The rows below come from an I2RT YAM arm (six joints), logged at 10 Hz.
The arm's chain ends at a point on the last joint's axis. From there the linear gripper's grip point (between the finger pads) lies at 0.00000 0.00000 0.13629 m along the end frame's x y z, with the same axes.
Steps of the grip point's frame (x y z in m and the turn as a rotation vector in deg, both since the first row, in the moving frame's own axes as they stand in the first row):
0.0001 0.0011 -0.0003 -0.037 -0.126 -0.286
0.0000 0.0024 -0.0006 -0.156 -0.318 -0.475
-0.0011 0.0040 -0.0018 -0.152 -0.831 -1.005
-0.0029 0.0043 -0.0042 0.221 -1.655 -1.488
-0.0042 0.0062 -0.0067 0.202 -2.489 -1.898
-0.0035 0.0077 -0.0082 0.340 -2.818 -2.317
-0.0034 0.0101 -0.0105 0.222 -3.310 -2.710
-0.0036 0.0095 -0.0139 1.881 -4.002 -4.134
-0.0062 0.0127 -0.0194 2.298 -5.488 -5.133
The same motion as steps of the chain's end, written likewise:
0.0004 0.0010 -0.0003 -0.037 -0.126 -0.286
0.0008 0.0020 -0.0006 -0.156 -0.318 -0.475
0.0009 0.0036 -0.0018 -0.152 -0.831 -1.005
0.0010 0.0048 -0.0041 0.221 -1.655 -1.488
0.0017 0.0066 -0.0066 0.202 -2.489 -1.898
0.0032 0.0084 -0.0080 0.340 -2.818 -2.317
0.0045 0.0104 -0.0103 0.222 -3.310 -2.710
0.0061 0.0136 -0.0135 1.881 -4.002 -4.134
0.0071 0.0176 -0.0187 2.298 -5.488 -5.133

